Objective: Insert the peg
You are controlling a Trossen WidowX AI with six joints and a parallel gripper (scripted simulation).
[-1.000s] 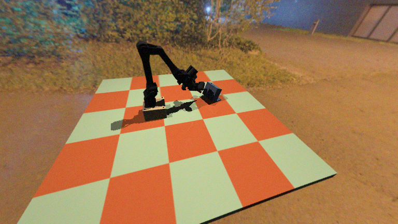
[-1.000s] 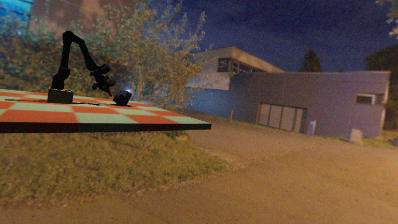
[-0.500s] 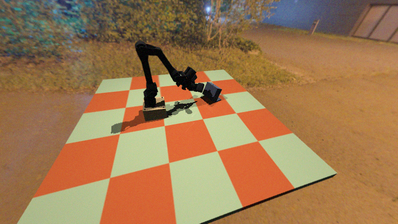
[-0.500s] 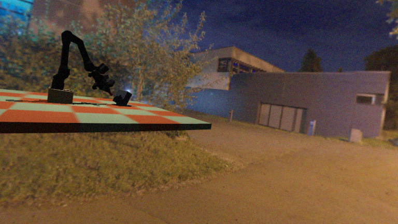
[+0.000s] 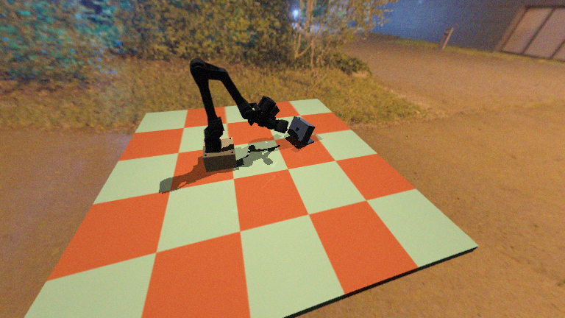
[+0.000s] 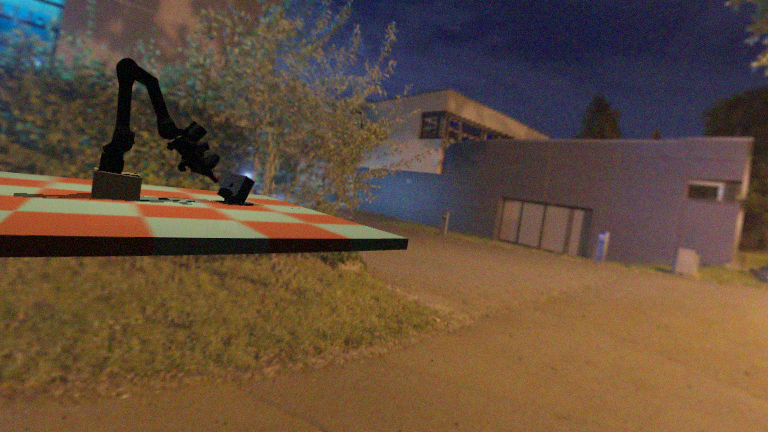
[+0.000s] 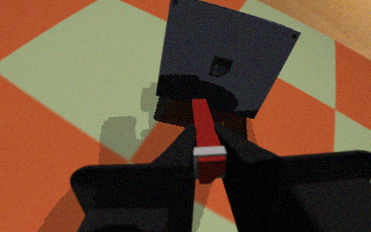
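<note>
Right now my gripper tip is 110 mm short of the dark sloped panel, 40 mm to the right of it and 40 mm above it. The rest, counted from my gripper tip: peg (10 mm behind, 10 mm to the right, 10 mm above).
</note>
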